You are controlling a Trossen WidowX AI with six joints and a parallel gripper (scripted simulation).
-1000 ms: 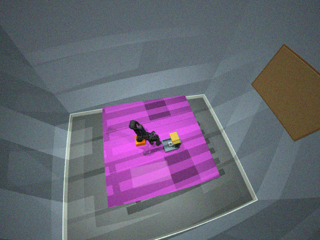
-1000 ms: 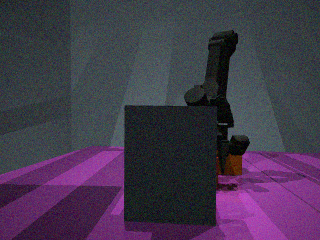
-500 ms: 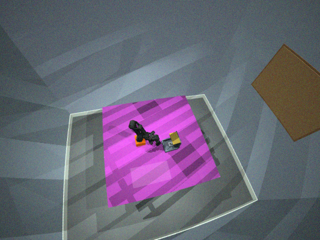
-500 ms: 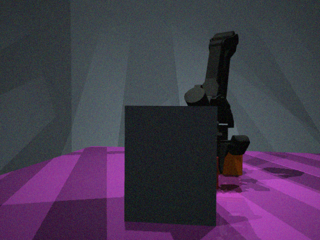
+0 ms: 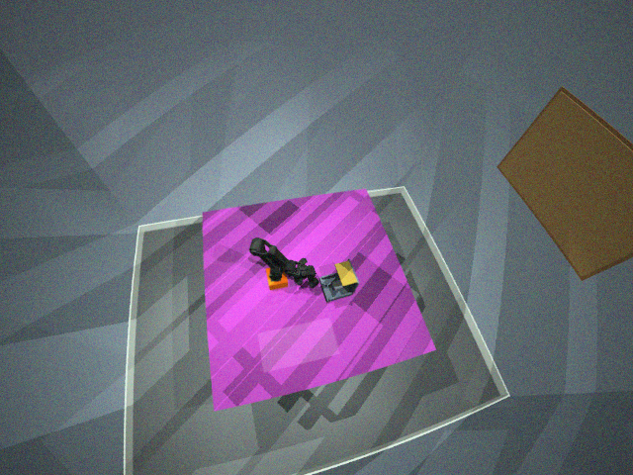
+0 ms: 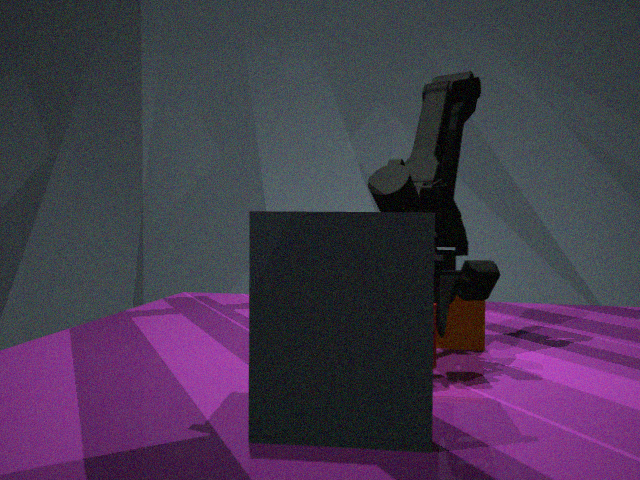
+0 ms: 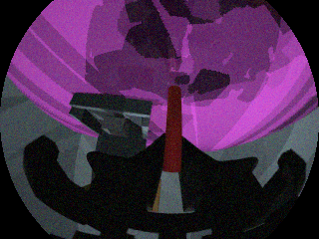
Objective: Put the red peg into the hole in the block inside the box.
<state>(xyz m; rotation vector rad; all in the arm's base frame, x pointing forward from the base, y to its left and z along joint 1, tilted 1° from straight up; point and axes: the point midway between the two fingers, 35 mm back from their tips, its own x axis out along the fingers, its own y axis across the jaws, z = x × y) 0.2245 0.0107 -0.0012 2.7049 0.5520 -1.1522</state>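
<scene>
My gripper tip is now 200 mm short of the dark back wall, 70 mm to the left of it and 50 mm below it. From my gripper tip the other things lie so: yellow roof 160 mm ahead, 140 mm above, 80 mm to the right; then red peg 20 mm behind, 10 mm to the right, 10 mm below.
</scene>
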